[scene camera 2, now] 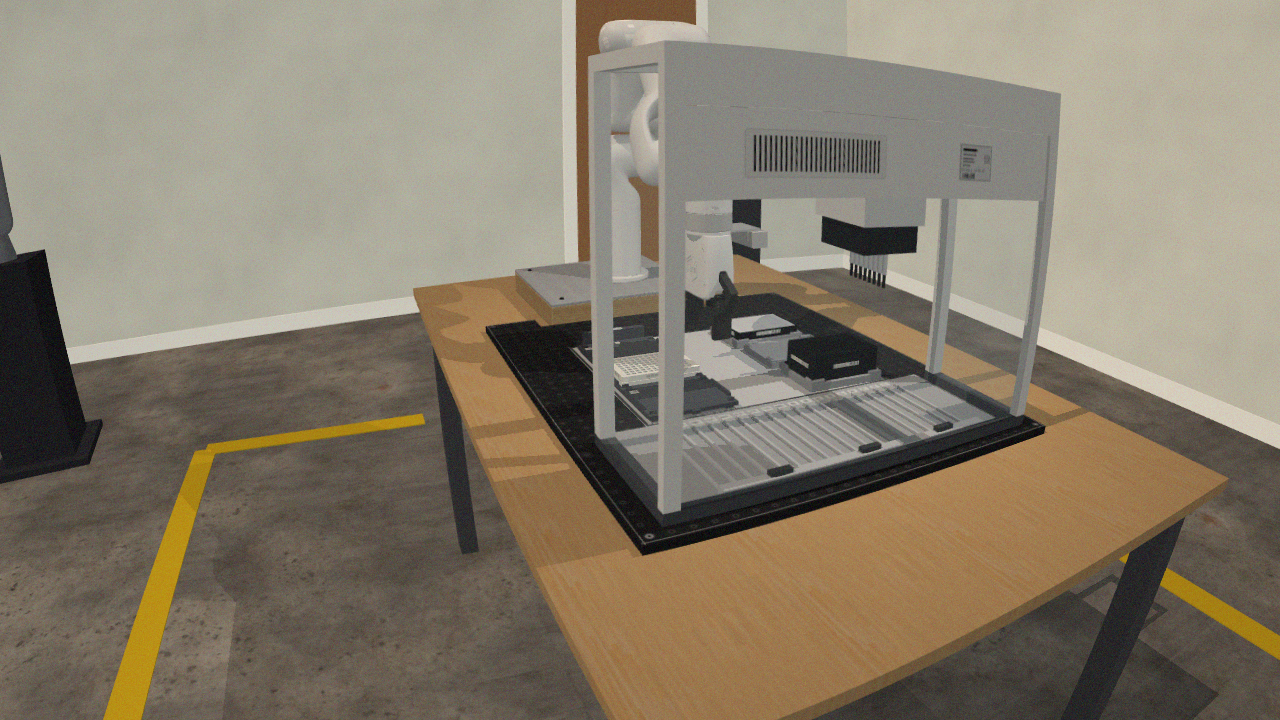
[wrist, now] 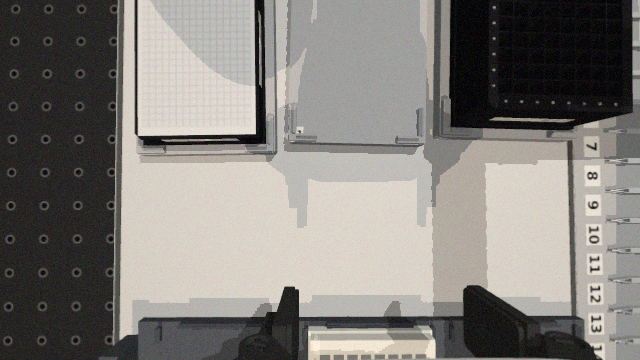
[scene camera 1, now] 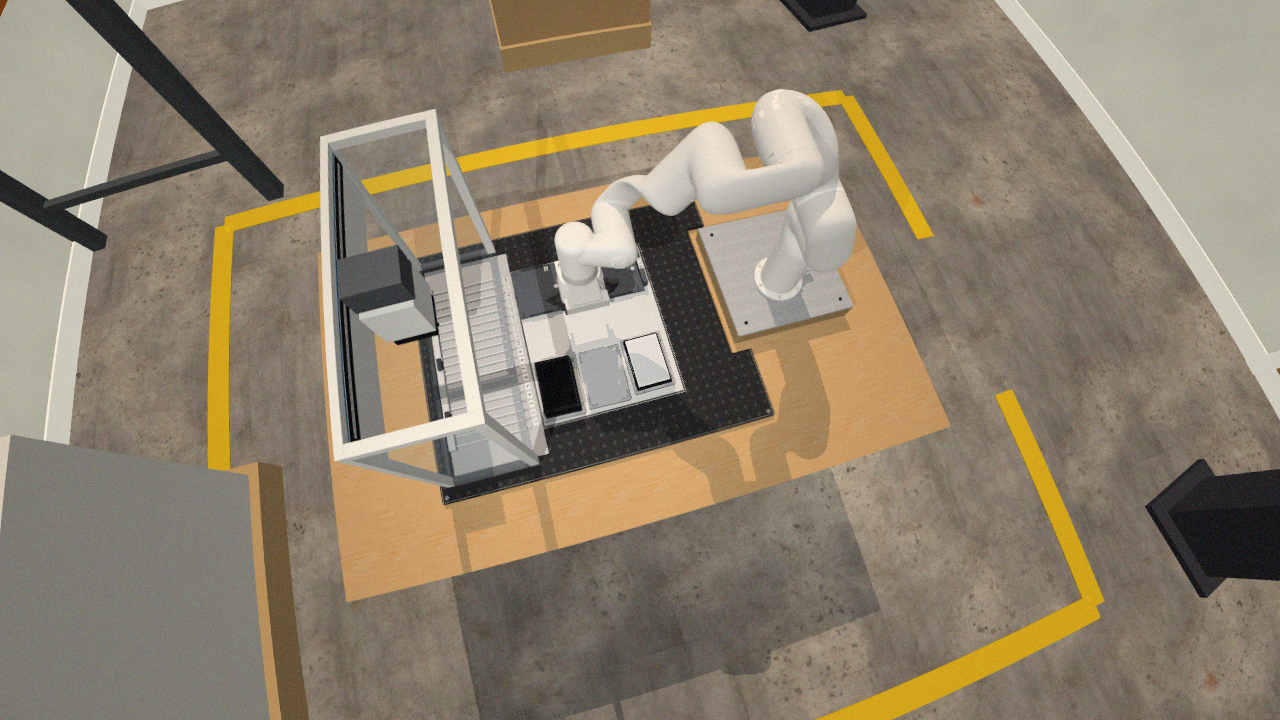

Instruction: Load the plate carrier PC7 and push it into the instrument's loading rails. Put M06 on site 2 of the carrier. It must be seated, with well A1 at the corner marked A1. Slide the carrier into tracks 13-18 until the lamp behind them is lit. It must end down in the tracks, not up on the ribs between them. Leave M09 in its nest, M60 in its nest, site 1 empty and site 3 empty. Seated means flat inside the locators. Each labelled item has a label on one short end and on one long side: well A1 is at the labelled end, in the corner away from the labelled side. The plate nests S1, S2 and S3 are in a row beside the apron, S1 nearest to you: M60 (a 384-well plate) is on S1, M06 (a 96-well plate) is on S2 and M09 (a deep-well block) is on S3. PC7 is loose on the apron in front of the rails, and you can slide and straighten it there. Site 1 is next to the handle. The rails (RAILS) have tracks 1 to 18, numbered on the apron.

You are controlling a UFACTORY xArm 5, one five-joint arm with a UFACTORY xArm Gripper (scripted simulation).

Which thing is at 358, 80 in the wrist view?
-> An S2 nest.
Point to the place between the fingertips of the gripper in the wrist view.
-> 380, 314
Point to a dark grey carrier PC7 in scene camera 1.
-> At 531, 284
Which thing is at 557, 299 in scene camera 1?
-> The gripper.
